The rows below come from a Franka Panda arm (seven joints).
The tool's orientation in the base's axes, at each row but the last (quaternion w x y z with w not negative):
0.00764, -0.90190, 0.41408, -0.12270
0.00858, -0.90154, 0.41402, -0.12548
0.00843, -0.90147, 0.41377, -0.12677
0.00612, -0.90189, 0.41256, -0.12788
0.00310, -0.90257, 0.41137, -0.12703
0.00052, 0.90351, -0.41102, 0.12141
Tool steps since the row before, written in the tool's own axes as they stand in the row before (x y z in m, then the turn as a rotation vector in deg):
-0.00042, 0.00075, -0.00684, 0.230, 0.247, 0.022
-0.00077, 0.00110, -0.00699, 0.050, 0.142, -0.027
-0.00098, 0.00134, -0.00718, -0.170, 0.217, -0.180
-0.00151, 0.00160, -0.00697, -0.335, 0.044, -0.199
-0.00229, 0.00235, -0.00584, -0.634, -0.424, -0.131
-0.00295, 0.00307, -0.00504, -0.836, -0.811, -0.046
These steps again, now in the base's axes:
-0.00238, 0.00042, 0.00646, -0.035, -0.336, 0.000
-0.00293, 0.00047, 0.00647, -0.081, -0.128, 0.020
-0.00330, 0.00050, 0.00657, -0.310, 0.001, 0.110
-0.00378, 0.00073, 0.00621, -0.290, 0.240, 0.112
-0.00454, 0.00073, 0.00487, -0.115, 0.765, 0.030
-0.00525, 0.00067, 0.00394, 0.063, 1.162, -0.059

